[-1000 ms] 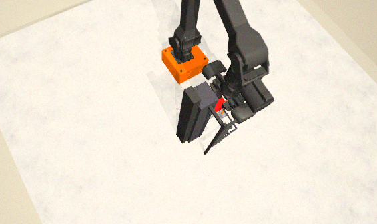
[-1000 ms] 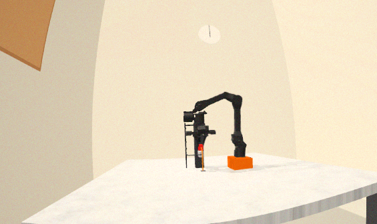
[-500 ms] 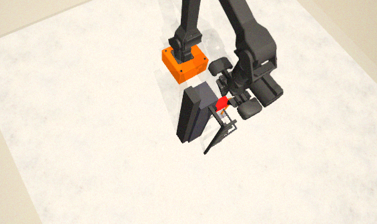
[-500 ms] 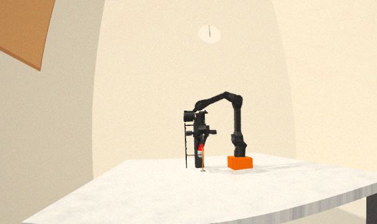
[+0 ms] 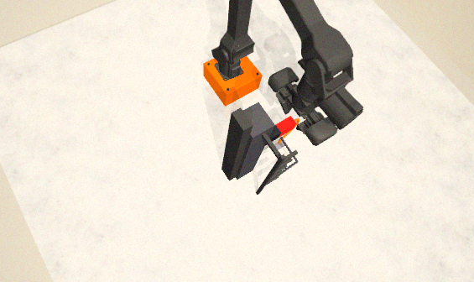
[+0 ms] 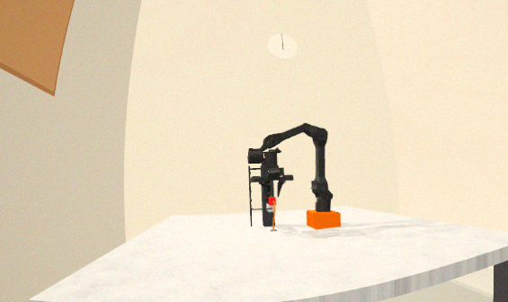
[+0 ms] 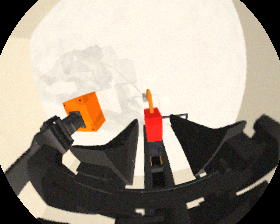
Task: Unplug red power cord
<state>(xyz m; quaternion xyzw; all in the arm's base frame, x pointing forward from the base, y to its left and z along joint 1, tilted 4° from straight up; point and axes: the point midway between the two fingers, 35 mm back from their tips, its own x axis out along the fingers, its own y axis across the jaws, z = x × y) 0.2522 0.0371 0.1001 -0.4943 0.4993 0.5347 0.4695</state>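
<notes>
Right now my gripper tip is 10 mm short of the red plug, 40 mm to the left of it and 10 mm above it.
</notes>
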